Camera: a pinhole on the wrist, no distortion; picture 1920 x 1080 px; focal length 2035.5 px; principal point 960.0 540.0 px. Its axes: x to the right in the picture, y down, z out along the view. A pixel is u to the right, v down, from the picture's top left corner.
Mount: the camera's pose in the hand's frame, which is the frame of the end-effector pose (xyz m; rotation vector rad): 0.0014 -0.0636 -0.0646 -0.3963 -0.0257 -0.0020
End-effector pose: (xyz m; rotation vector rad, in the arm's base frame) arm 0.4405 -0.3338 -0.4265 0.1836 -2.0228 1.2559
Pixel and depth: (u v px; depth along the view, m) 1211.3 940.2 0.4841
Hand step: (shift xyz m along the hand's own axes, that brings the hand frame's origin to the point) 0.0499 0.2112 0.3466
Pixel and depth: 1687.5 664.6 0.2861
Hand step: 0.0967 0.0633 0.1951
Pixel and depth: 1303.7 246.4 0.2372
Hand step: 0.0354 -0.0035 0.1684
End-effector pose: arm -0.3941 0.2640 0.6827 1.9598 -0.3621 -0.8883
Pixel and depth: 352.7 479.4 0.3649
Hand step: -0.1165 0.0669 0.2733
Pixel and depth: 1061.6 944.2 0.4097
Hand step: 0.0123 0.1697 0.2823
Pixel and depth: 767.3 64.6 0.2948
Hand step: -0.0342 -0.0134 0.2331
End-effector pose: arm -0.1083 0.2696 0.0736 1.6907 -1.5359 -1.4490
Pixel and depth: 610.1 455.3 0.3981
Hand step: -0.0769 0.0746 0.3072
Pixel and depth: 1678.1 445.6 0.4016
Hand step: 0.1330 0.0747 0.3165
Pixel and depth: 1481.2 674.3 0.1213
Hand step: 0.0295 -0.0093 0.0450
